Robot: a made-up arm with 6 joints. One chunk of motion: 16 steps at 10 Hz.
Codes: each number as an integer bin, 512 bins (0 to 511) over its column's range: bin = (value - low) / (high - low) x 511, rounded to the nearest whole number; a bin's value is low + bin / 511 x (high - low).
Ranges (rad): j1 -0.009..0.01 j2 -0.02..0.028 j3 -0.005..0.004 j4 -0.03..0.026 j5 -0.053..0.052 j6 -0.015..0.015
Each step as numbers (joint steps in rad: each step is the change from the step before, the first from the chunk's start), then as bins.
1 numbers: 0.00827 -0.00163 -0.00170 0.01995 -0.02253 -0.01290
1 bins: 464 196 187 456 148 36
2 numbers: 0.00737 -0.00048 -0.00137 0.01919 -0.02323 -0.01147
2 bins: 440 208 206 449 145 60
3 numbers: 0.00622 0.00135 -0.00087 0.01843 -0.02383 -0.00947
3 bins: 409 227 234 442 142 94
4 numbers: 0.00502 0.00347 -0.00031 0.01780 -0.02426 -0.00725
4 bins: 377 250 266 436 140 132
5 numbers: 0.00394 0.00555 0.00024 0.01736 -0.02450 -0.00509
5 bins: 348 272 298 432 139 169
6 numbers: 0.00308 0.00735 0.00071 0.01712 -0.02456 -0.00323
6 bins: 325 291 324 430 138 200
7 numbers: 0.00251 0.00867 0.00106 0.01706 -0.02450 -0.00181
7 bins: 310 305 344 429 139 225
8 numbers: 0.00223 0.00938 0.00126 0.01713 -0.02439 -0.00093
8 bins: 302 313 355 430 139 240
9 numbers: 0.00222 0.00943 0.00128 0.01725 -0.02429 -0.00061
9 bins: 302 313 357 431 140 245
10 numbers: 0.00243 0.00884 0.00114 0.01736 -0.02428 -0.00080
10 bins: 307 307 349 432 140 242
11 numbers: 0.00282 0.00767 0.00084 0.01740 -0.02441 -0.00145
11 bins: 318 295 332 433 139 231
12 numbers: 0.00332 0.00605 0.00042 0.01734 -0.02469 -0.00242
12 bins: 331 277 308 432 138 214
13 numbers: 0.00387 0.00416 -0.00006 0.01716 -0.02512 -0.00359
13 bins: 346 257 280 430 136 194
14 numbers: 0.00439 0.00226 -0.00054 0.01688 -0.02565 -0.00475
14 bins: 360 237 253 428 133 175
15 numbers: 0.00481 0.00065 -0.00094 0.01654 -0.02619 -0.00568
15 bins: 371 220 231 425 130 159
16 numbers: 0.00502 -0.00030 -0.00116 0.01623 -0.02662 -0.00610
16 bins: 377 210 218 422 128 152
